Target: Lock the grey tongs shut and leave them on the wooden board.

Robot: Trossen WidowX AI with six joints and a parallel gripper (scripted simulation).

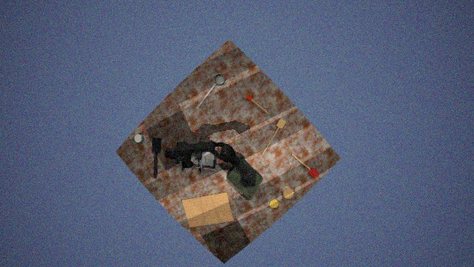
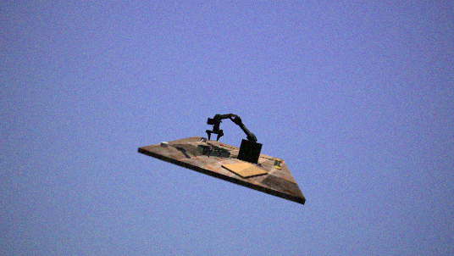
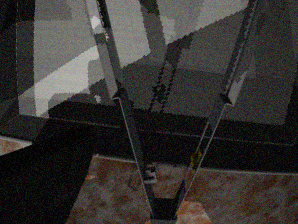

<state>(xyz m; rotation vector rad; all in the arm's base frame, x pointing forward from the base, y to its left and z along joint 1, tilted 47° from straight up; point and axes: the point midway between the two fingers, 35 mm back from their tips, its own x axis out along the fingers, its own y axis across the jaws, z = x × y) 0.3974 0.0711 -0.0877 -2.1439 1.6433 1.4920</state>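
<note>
The grey roasting tin lies 10 cm below my gripper tip, 3 cm behind it and 1 cm to the left of it. Also, from my gripper tip: black spatula 24 cm to the left, 20 cm ahead, 12 cm below; then small white disc 40 cm ahead, 24 cm to the left, 11 cm below; then wooden board 38 cm behind, 28 cm to the left, 12 cm below.
</note>
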